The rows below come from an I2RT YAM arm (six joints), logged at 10 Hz.
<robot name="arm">
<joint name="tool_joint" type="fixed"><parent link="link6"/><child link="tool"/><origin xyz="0 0 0" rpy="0 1.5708 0"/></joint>
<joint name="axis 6" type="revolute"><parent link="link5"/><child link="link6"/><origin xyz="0.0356 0 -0.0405"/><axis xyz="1 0 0"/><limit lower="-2.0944" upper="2.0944"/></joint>
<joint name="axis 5" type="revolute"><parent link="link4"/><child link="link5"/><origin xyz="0.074 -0.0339 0.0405"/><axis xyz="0 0 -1"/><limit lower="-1.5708" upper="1.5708"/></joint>
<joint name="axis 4" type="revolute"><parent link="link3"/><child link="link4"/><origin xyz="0.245 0.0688 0.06"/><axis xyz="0 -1 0"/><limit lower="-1.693" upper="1.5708"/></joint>
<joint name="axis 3" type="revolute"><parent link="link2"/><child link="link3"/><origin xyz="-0.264 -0.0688 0"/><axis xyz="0 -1 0"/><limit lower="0" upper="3.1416"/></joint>
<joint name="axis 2" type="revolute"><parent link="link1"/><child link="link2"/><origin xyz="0.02 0.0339 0.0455"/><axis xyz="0 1 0"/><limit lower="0" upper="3.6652"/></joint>
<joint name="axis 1" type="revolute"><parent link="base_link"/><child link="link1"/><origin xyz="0 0 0.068"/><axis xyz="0 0 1"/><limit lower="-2.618" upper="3.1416"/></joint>
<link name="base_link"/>
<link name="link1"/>
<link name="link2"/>
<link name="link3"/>
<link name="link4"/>
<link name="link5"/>
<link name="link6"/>
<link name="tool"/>
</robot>
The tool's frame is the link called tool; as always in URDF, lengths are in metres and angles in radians.
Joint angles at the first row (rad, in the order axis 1, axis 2, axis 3, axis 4, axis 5, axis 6):
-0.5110, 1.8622, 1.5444, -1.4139, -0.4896, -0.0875
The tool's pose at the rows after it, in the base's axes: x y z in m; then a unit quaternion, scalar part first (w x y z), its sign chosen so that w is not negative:
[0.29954, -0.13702, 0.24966, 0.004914, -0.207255, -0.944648, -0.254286]
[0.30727, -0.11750, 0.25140, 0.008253, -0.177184, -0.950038, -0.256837]
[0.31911, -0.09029, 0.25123, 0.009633, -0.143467, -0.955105, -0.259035]
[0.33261, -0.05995, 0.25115, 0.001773, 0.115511, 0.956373, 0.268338]
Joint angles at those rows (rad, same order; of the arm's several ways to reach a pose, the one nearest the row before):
-0.4801, 1.8530, 1.5601, -1.4346, -0.4919, -0.0876
-0.4171, 1.8477, 1.5600, -1.4319, -0.4999, -0.0864
-0.3283, 1.8477, 1.5601, -1.4067, -0.5110, -0.0624
-0.2325, 1.8477, 1.5600, -1.3468, -0.5400, -0.0097

